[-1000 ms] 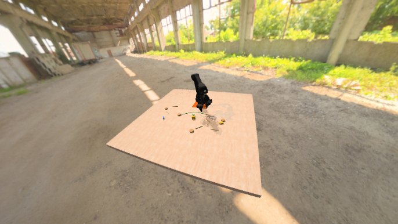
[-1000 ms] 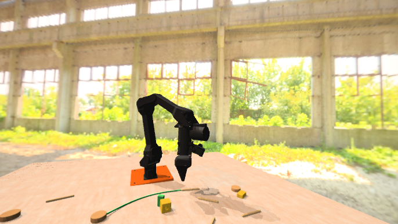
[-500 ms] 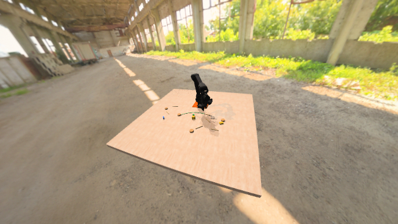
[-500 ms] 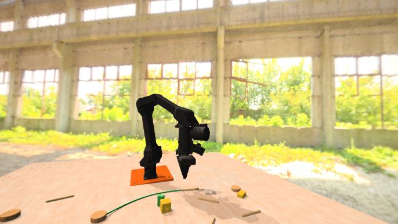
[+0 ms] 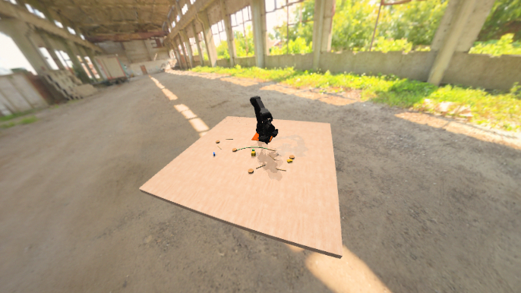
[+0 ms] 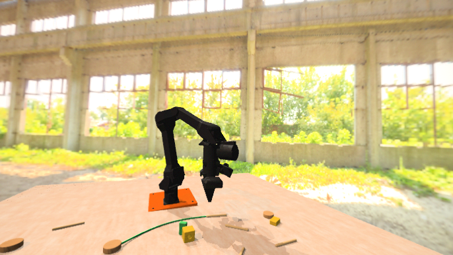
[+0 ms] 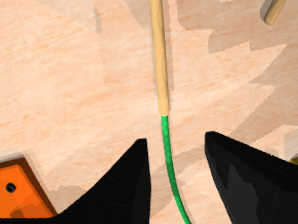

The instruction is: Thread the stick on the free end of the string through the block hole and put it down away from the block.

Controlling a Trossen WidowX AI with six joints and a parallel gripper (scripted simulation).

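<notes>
Now: gripper tip 1 cm to the right of the thin wooden stick and 6 cm above it. From my gripper tip the other things lie so: small blue piece (20 cm ahead, 43 cm to the right, 5 cm below); then small green block (8 cm ahead, 10 cm to the right, 4 cm below).
</notes>
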